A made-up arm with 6 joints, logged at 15 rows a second.
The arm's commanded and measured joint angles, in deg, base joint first. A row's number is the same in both.
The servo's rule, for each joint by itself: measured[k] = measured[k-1] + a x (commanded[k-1-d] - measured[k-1]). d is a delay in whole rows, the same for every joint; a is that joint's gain. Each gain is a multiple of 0.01, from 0.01 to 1. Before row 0 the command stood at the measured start. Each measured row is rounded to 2 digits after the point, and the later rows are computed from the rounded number. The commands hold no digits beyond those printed.
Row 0, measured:
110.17 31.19 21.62 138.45 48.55 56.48
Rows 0 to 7, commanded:
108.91 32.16 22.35 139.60 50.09 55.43
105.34 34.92 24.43 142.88 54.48 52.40
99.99 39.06 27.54 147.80 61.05 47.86
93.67 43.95 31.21 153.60 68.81 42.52
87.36 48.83 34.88 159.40 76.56 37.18
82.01 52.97 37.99 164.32 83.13 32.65
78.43 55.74 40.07 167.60 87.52 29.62
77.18 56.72 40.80 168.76 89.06 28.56
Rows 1 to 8, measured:
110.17 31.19 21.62 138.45 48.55 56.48
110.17 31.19 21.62 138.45 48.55 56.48
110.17 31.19 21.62 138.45 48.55 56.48
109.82 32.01 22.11 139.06 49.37 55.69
108.57 34.48 23.66 141.08 52.08 53.22
106.17 38.37 26.26 144.64 56.83 49.20
102.67 43.11 29.58 149.39 63.18 44.19
98.38 47.97 33.13 154.70 70.27 38.93
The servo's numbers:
d 3
a 0.28 0.85 0.67 0.53 0.53 0.75

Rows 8 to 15, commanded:
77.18 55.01 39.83 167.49 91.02 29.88
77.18 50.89 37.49 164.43 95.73 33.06
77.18 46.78 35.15 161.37 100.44 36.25
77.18 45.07 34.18 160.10 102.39 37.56
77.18 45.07 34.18 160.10 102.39 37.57
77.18 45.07 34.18 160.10 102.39 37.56
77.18 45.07 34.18 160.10 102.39 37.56
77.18 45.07 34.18 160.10 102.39 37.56
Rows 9 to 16, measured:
93.80 52.22 36.39 159.80 77.09 34.22
89.50 55.21 38.86 163.93 82.62 30.77
86.05 56.49 40.16 166.49 86.03 29.11
83.57 55.23 39.94 167.02 88.67 29.69
81.78 51.54 38.30 165.65 92.41 32.22
80.49 47.49 36.19 163.38 96.67 35.24
79.56 45.43 34.84 161.64 99.70 36.98
78.89 45.12 34.40 160.82 101.13 37.42

